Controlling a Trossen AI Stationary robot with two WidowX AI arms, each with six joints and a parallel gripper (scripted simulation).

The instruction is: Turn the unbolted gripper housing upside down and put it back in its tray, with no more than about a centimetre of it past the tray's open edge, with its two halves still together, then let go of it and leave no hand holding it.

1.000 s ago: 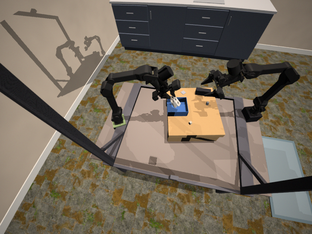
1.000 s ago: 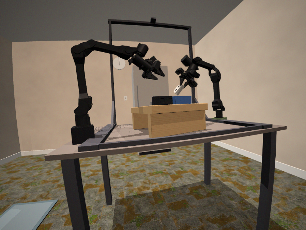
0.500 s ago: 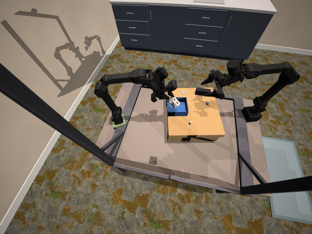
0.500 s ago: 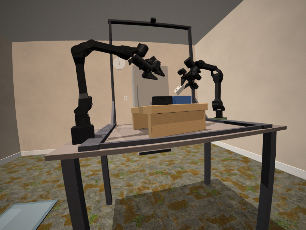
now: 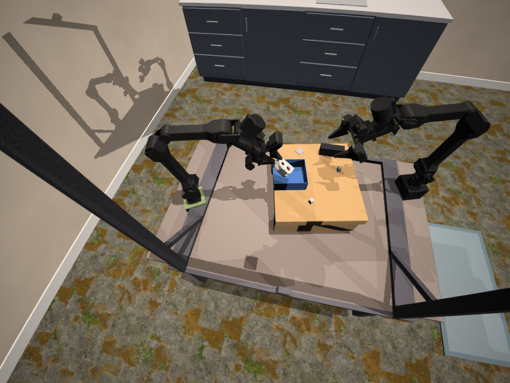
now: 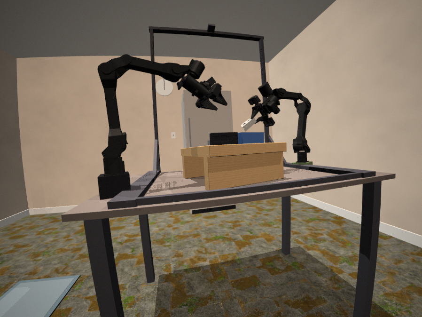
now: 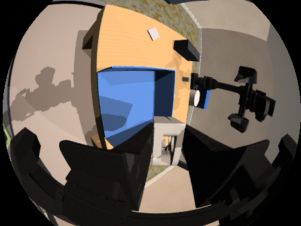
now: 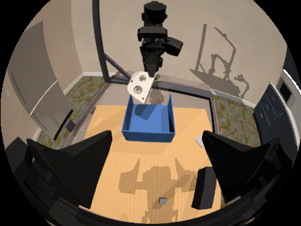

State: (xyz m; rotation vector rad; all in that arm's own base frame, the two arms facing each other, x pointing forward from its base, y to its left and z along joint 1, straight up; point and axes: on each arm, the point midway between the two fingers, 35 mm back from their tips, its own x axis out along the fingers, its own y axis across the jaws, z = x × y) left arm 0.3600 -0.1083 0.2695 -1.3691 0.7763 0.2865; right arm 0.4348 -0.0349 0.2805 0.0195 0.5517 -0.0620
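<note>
My left gripper is now 4 cm to the left of the white gripper housing, 4 cm above it and 2 cm past it. From my left hand the other things lie so: wooden block: 20 cm below, 19 cm to the right, 1 cm behind; blue tray: 12 cm below, 10 cm to the right, 1 cm behind; flat grey plate: 14 cm to the right, 14 cm below, 14 cm ahead.
</note>
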